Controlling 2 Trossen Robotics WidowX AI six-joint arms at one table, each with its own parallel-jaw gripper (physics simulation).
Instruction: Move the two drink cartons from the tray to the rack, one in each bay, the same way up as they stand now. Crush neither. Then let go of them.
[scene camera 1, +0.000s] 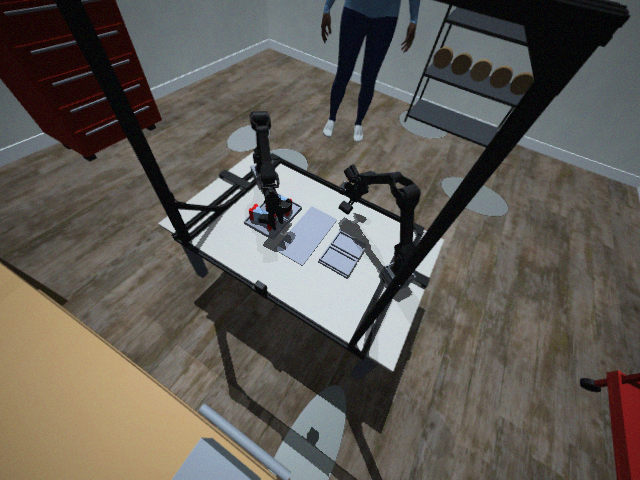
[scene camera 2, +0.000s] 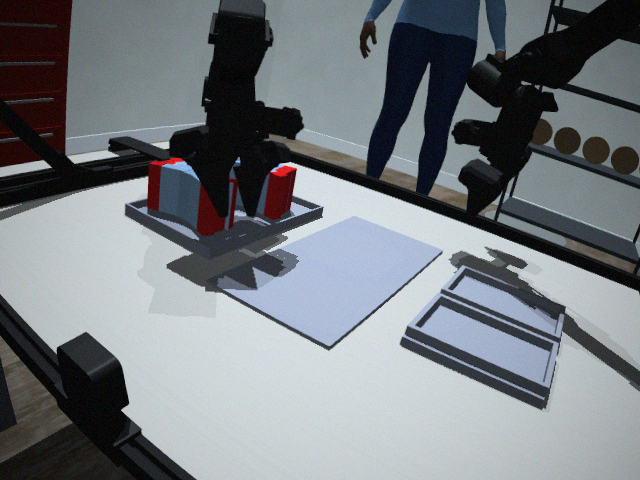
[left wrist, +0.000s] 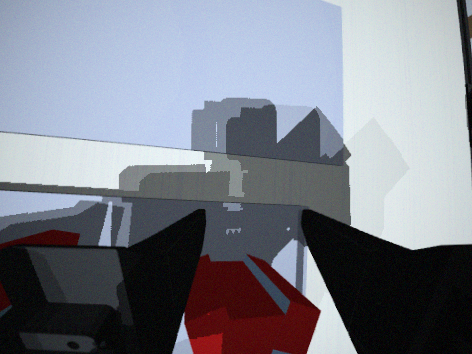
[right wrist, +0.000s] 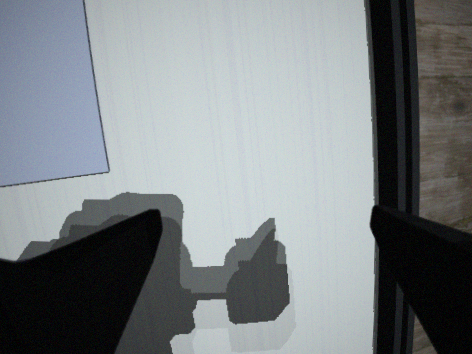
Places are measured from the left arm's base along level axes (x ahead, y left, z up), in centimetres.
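Pixels of known places: left gripper, fingertip midpoint: (scene camera 1: 278, 226) (scene camera 2: 237, 216) (left wrist: 253, 216); right gripper, fingertip midpoint: (scene camera 1: 350, 204) (scene camera 2: 479, 206) (right wrist: 265, 218).
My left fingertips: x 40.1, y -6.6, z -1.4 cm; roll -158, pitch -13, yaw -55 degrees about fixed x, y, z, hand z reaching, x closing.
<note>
Ahead of a thing's pixels: the offset from my left fingertips to its top centre. "*": to the spot under its first point. Level surfaces: height alone.
Two red and light-blue cartons stand upright on the dark-rimmed tray @(* dx -6.8, dy +12.0, dz -3.6 cm) (scene camera 2: 299, 221): the front carton @(dx -8.6, dy -4.6, dz +3.2 cm) (scene camera 1: 253, 212) (scene camera 2: 178, 191) (left wrist: 252, 300) and the back carton (scene camera 1: 289, 200) (scene camera 2: 280, 193) (left wrist: 42, 239). My left gripper (scene camera 2: 237, 212) (left wrist: 253, 216) is partly open. Its fingers straddle the red end of the front carton, with gaps visible in the left wrist view, and grip nothing. My right gripper (right wrist: 265, 218) is wide open and empty, above the table behind the rack. The rack @(dx +23.7, dy +23.9, dz -2.2 cm) (scene camera 1: 345, 252) (scene camera 2: 475, 367) has two empty bays.
A flat pale blue mat @(dz -3.8 cm) (scene camera 1: 310, 237) (scene camera 2: 336, 289) lies between tray and rack; its corner shows at the left of the right wrist view. A black rail (right wrist: 390, 125) runs along the table's back edge. A black block (scene camera 2: 93, 366) sits on the front rail. A person stands behind.
</note>
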